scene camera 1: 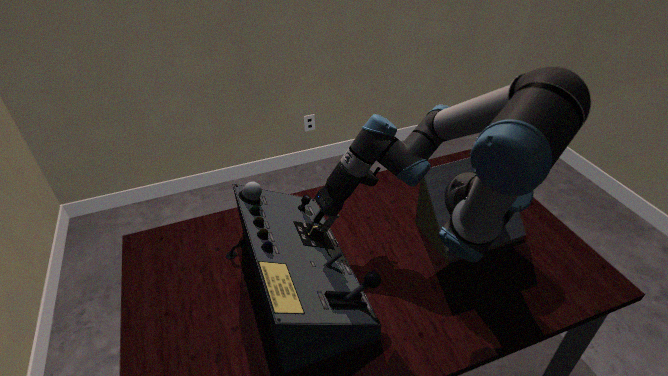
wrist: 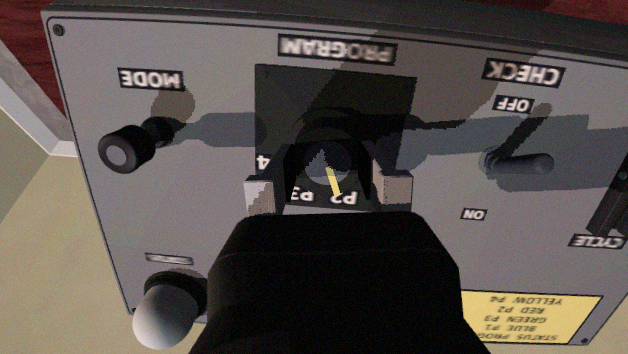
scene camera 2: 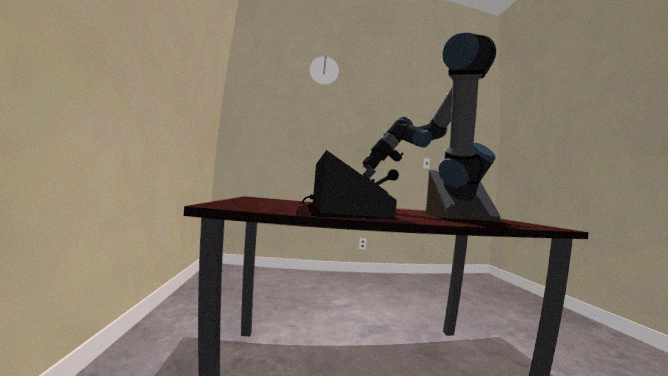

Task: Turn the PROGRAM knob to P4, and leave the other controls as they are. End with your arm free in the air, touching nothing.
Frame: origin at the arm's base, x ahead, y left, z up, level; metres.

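Seen in the pictures: gripper, fingertip midpoint: (scene camera 1: 319,225) (wrist: 326,160); arm's base, origin of the base link: (scene camera 2: 459,188).
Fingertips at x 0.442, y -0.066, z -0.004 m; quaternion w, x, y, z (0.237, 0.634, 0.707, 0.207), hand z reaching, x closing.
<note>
Offsets run from my fingertips to a thing's top centre. "pt": to the spot under its first point.
The PROGRAM knob {dx +0.002, dy +0.001, dz +0.008 m} (wrist: 327,162) is a round dark knob with a pale cap and a yellow pointer line, on a black plate (wrist: 280,90) of the sloped grey control panel (scene camera 1: 292,250) (wrist: 210,200). In the wrist view the pointer is at the P2 label; P3 shows to its left, and part of P4 shows farther left beside a finger. P1 is hidden. My gripper (wrist: 326,160) (scene camera 1: 318,226) is shut on the PROGRAM knob, one finger on either side of it. In scene camera 2 the gripper (scene camera 2: 369,172) is at the panel's sloped face; the knob is too small to tell there.
The MODE knob {dx -0.002, dy -0.119, dz +0.017 m} (wrist: 127,148) stands left of the gripper in the wrist view, the CHECK toggle {dx +0.002, dy +0.121, dz +0.008 m} (wrist: 522,163) right of it. A white dome lamp {pt dx +0.125, dy -0.119, dz +0.077 m} (wrist: 167,317) (scene camera 1: 251,191) is at the panel's corner. A ball-topped lever {dx -0.048, dy +0.242, dz +0.040 m} (scene camera 1: 371,279) (scene camera 2: 393,175) sticks up. Several small lamps line the panel's far edge.
</note>
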